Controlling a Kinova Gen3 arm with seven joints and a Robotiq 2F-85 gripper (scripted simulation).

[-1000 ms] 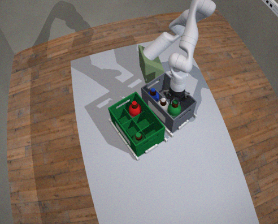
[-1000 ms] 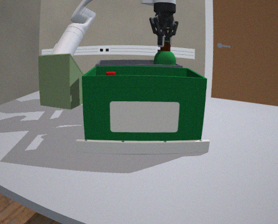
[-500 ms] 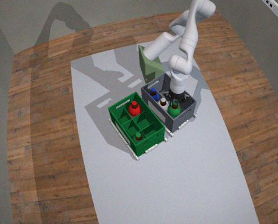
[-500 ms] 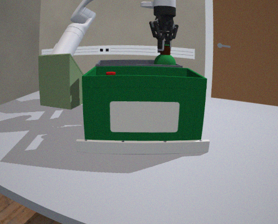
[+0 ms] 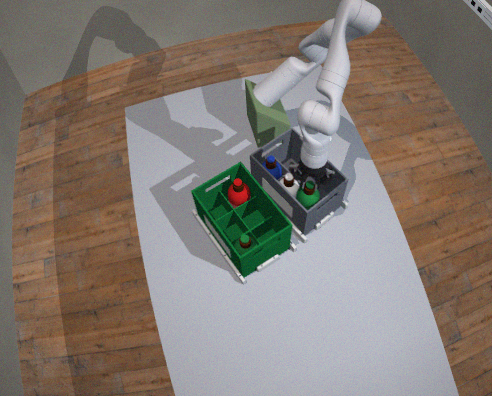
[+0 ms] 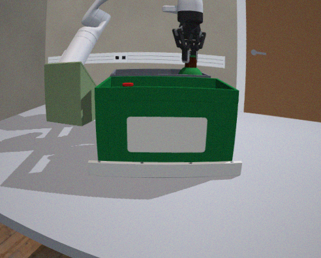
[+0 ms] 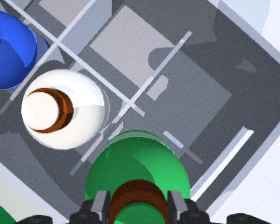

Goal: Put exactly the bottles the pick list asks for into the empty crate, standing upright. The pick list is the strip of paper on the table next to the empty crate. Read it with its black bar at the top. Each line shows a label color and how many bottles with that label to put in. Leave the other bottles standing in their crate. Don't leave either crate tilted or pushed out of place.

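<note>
The white-label bottle is 70 mm behind my hand, 50 mm to the right of it and 140 mm below it. Round my hand: grey crate 100 mm behind, 10 mm to the right, 140 mm below; then green crate 20 mm ahead, 210 mm to the right, 140 mm below; then blue-label bottle 150 mm behind, 90 mm to the right, 140 mm below.
</note>
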